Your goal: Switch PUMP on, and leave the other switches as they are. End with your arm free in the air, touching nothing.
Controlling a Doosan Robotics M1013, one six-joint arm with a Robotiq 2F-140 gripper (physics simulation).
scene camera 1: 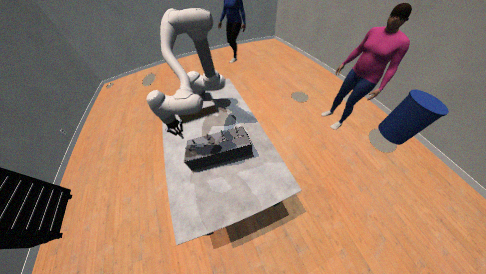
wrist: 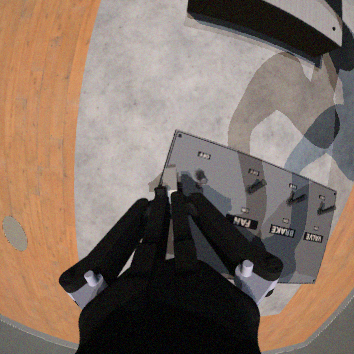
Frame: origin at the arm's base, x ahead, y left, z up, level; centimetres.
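Where they show: gripper, between the fingertips: (scene camera 1: 182, 137) (wrist: 171, 176).
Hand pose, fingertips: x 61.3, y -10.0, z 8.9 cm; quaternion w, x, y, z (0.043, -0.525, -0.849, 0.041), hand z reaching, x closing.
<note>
Each offset is from my fingertips to the centre of the thing. "spot": to the spot under its first point. Level surfaces: height alone.
The switch box @[dx +6.2, dy +24.4, dz -12.7 cm] (scene camera 1: 218, 160) (wrist: 189, 142) stands on the table with four levers on top. In the wrist view the FAN lever @[dx -1.9, dy +17.9, dz -7.8 cm] (wrist: 256, 186), BRAKE lever @[dx -2.5, dy +29.9, dz -7.8 cm] (wrist: 296, 198) and VALVE lever @[dx -3.1, dy +41.9, dz -7.8 cm] (wrist: 326, 207) stand in a row to the right. The leftmost lever @[dx +0.1, dy +6.0, dz -7.3 cm] (wrist: 201, 177) is near an OFF label @[spot: dx -3.4, dy +6.0, dz -11.3 cm] (wrist: 204, 155); its name and ON labels are hidden behind my gripper, no PUMP label shows, and its tilt is unclear. My gripper (scene camera 1: 180, 135) (wrist: 171, 176) is shut and empty, over the box's left edge in the wrist view, with a gap beside the leftmost lever.
The table @[dz -18.5 cm] (scene camera 1: 182, 215) (wrist: 125, 90) carries the arm (scene camera 1: 175, 60). A dark-sided block (wrist: 260, 30) lies at the wrist view's top. A person in pink (scene camera 1: 377, 55), another in blue (scene camera 1: 233, 20), a blue barrel (scene camera 1: 407, 122) and a black slatted object (scene camera 1: 55, 212) are around the table.
</note>
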